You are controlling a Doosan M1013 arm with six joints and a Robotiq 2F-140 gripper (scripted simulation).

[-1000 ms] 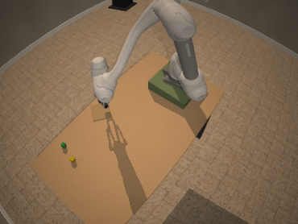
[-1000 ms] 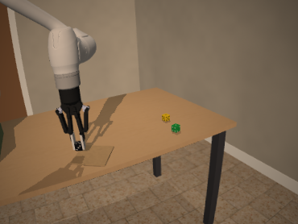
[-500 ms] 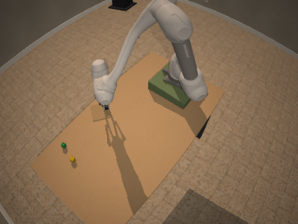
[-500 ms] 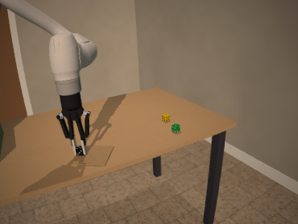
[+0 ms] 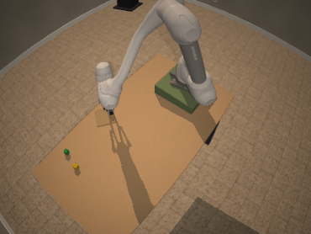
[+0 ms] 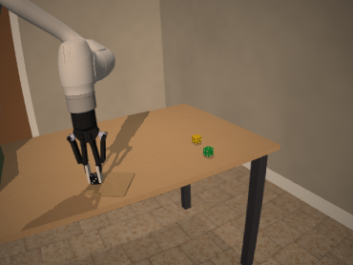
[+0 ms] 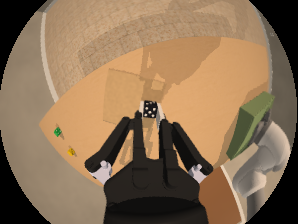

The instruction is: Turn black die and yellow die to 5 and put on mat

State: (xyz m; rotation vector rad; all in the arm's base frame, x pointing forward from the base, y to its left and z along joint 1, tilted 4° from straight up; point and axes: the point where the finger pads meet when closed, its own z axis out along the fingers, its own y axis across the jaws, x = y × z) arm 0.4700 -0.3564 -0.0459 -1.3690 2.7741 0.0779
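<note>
Right now my hand is 20 mm above the black die. Also, from my hand: mat: 40 mm below, 40 mm ahead, 30 mm to the right; green die: 420 mm ahead, 110 mm to the right, 30 mm below; yellow die: 470 mm ahead, 30 mm below, 10 mm to the left.
</note>
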